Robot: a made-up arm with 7 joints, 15 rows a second.
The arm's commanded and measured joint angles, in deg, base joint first. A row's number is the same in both.
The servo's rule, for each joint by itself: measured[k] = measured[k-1] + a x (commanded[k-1-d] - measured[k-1]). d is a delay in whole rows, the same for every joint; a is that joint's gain. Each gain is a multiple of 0.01, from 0.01 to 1. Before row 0 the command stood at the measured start. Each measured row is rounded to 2 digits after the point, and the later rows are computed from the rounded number. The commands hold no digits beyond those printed.
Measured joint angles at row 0:
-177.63 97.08 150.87 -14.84 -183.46 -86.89 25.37
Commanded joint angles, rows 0 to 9:
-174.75 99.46 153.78 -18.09 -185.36 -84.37 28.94
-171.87 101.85 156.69 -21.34 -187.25 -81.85 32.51
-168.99 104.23 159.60 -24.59 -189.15 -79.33 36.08
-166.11 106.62 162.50 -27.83 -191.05 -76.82 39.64
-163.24 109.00 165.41 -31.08 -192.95 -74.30 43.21
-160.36 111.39 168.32 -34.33 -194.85 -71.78 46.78
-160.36 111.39 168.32 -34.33 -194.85 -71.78 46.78
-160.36 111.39 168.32 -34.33 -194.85 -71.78 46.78
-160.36 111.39 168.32 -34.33 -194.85 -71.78 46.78
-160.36 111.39 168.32 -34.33 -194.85 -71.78 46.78
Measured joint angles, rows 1 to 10:
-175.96 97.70 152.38 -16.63 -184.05 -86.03 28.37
-173.59 98.78 154.62 -19.22 -185.04 -84.61 31.85
-170.92 100.20 157.21 -22.17 -186.31 -82.81 35.40
-168.13 101.87 159.96 -25.28 -187.78 -80.77 38.96
-165.29 103.72 162.79 -28.47 -189.38 -78.57 42.53
-162.43 105.71 165.67 -31.69 -191.08 -76.26 46.10
-161.23 107.19 167.05 -33.14 -192.25 -74.74 46.67
-160.73 108.28 167.71 -33.79 -193.06 -73.73 46.76
-160.52 109.09 168.03 -34.09 -193.61 -73.07 46.78
-160.43 109.69 168.18 -34.22 -193.99 -72.63 46.78
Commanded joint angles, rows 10 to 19:
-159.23 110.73 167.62 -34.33 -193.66 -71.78 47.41
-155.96 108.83 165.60 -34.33 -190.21 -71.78 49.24
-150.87 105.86 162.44 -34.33 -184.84 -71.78 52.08
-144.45 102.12 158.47 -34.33 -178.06 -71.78 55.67
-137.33 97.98 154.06 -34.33 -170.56 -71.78 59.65
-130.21 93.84 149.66 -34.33 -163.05 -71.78 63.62
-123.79 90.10 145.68 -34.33 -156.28 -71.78 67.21
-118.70 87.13 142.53 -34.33 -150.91 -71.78 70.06
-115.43 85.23 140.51 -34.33 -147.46 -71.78 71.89
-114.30 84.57 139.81 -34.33 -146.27 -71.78 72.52
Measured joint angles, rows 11 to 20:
-159.73 109.96 167.89 -34.28 -193.89 -72.34 47.31
-157.54 109.67 166.70 -34.31 -192.75 -72.15 48.93
-153.67 108.68 164.48 -34.32 -190.30 -72.02 51.58
-148.32 106.97 161.35 -34.33 -186.51 -71.94 55.02
-141.95 104.63 157.56 -34.33 -181.57 -71.89 58.91
-135.14 101.82 153.45 -34.33 -175.83 -71.85 62.87
-128.56 98.77 149.41 -34.33 -169.77 -71.83 66.52
-122.84 95.74 145.83 -34.33 -163.92 -71.81 69.49
-118.54 93.01 143.06 -34.33 -158.82 -71.80 71.51
-116.08 90.82 141.37 -34.33 -154.93 -71.79 72.36

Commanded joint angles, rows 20 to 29:
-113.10 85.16 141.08 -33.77 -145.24 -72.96 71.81
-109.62 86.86 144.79 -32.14 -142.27 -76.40 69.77
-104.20 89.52 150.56 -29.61 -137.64 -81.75 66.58
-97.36 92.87 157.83 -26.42 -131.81 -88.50 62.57
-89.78 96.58 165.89 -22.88 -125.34 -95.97 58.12
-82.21 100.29 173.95 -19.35 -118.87 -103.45 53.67
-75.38 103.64 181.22 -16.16 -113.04 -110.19 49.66
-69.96 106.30 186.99 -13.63 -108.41 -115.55 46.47
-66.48 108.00 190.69 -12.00 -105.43 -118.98 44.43
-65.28 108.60 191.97 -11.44 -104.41 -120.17 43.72
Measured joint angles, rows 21 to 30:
-114.35 89.35 141.22 -34.02 -151.93 -72.19 71.90
-111.61 88.70 143.08 -32.99 -148.94 -73.62 70.11
-107.31 88.91 146.97 -31.13 -145.44 -76.38 67.14
-101.54 89.94 152.62 -28.54 -141.21 -80.50 63.30
-94.72 91.67 159.52 -25.43 -136.29 -85.76 58.95
-87.46 93.91 167.02 -22.09 -130.89 -91.77 54.51
-80.45 96.44 174.40 -18.83 -125.36 -98.03 50.44
-74.37 99.00 180.95 -15.97 -120.11 -103.99 47.11
-69.79 101.34 186.01 -13.79 -115.56 -109.09 44.86
-67.17 103.23 189.11 -12.50 -112.10 -112.86 43.90

